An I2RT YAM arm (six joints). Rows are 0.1 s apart.
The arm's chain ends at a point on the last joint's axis. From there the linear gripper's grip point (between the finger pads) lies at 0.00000 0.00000 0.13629 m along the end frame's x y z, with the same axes.
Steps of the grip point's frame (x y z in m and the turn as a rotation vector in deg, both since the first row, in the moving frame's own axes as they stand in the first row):
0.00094, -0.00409, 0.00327, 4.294, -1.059, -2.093
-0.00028, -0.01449, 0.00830, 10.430, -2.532, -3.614
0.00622, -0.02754, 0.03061, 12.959, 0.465, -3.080
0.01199, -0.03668, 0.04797, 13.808, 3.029, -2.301
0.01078, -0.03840, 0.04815, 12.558, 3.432, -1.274
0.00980, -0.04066, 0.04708, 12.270, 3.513, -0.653
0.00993, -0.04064, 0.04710, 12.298, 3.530, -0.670
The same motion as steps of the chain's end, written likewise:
0.00364, 0.00607, 0.00368, 4.294, -1.059, -2.093
0.00648, 0.00997, 0.01068, 10.430, -2.532, -3.614
0.00595, 0.00304, 0.03408, 12.959, 0.465, -3.080
0.00552, -0.00403, 0.05210, 13.808, 3.029, -2.301
0.00302, -0.00870, 0.05165, 12.558, 3.432, -1.274
0.00168, -0.01167, 0.05045, 12.270, 3.513, -0.653
0.00177, -0.01158, 0.05048, 12.298, 3.530, -0.670

